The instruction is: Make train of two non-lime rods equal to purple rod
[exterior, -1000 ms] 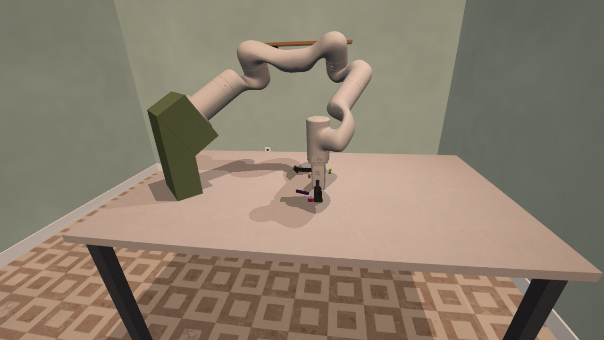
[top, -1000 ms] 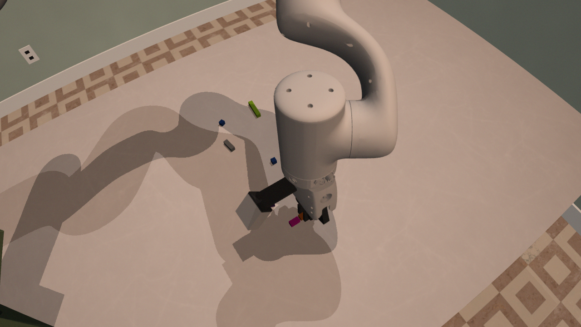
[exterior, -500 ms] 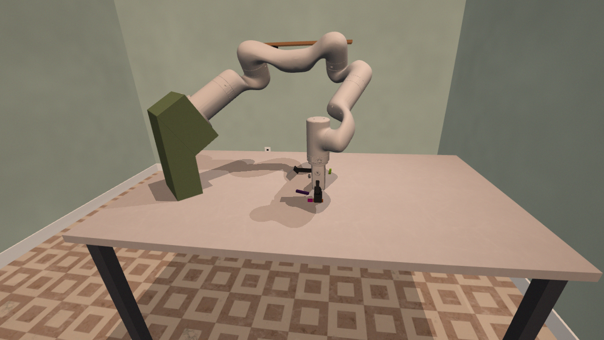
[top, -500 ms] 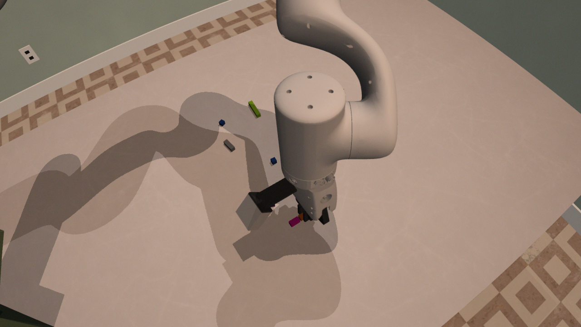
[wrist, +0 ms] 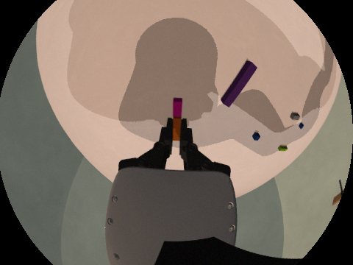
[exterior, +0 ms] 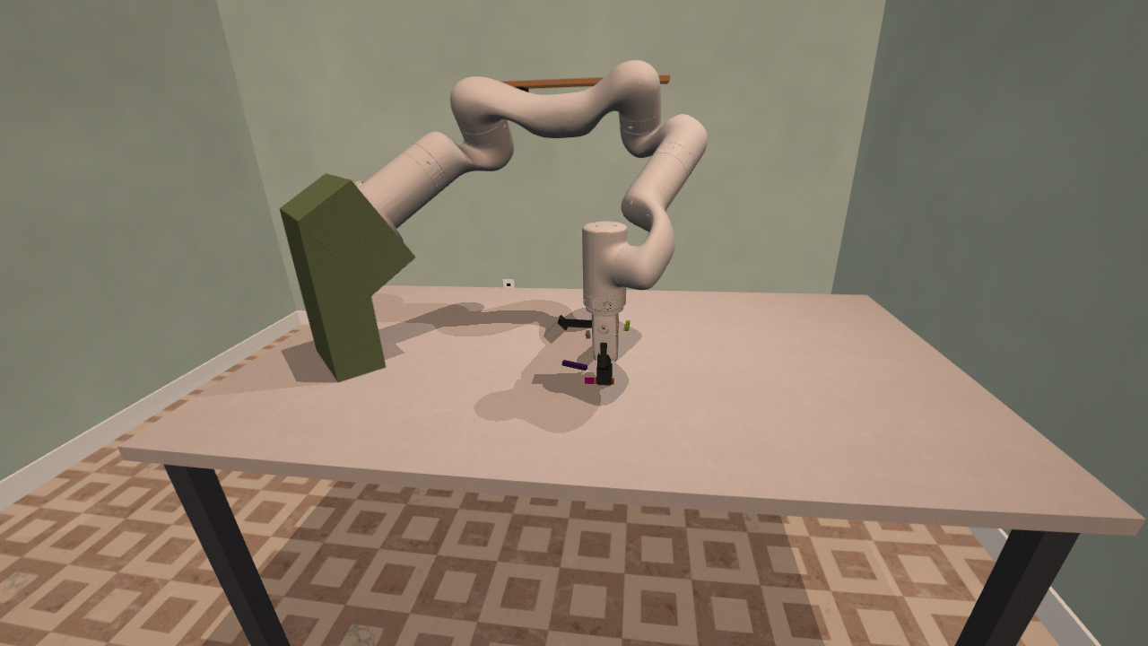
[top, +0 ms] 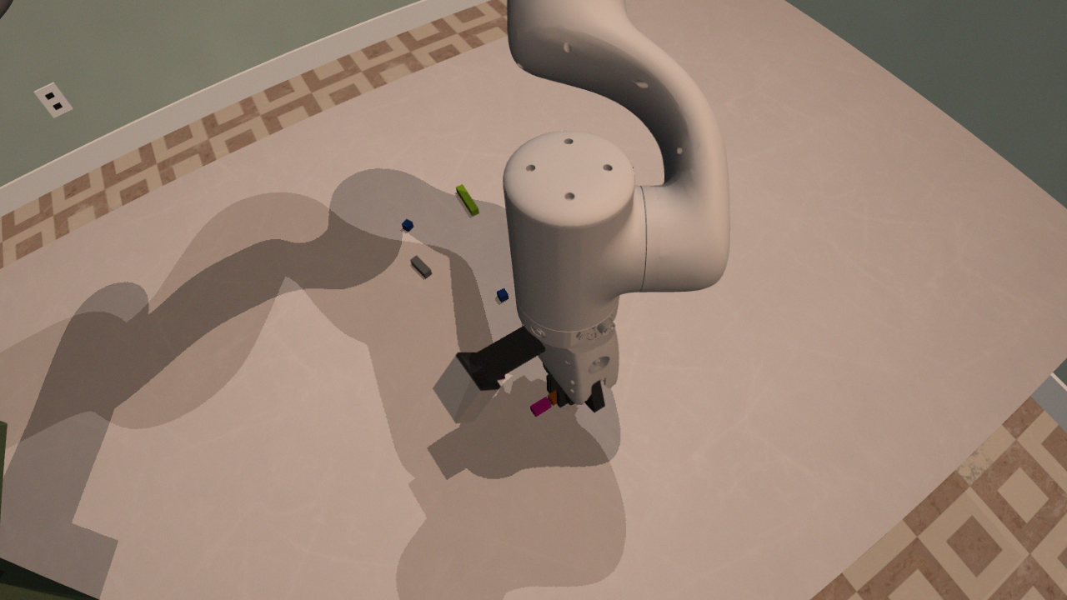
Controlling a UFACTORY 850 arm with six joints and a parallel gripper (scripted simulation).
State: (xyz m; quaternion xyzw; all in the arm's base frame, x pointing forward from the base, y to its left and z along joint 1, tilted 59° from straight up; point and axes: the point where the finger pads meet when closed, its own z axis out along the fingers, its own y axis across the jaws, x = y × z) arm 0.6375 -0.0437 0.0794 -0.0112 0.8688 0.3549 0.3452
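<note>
The orange rod lies 2 cm below my hand. The rest, counted from my hand: magenta rod: 3 cm behind, 2 cm below, 1 cm to the right; then grey rod: 20 cm to the left, 13 cm behind, 2 cm below; then purple rod: 9 cm behind, 4 cm to the left, 2 cm below.
</note>
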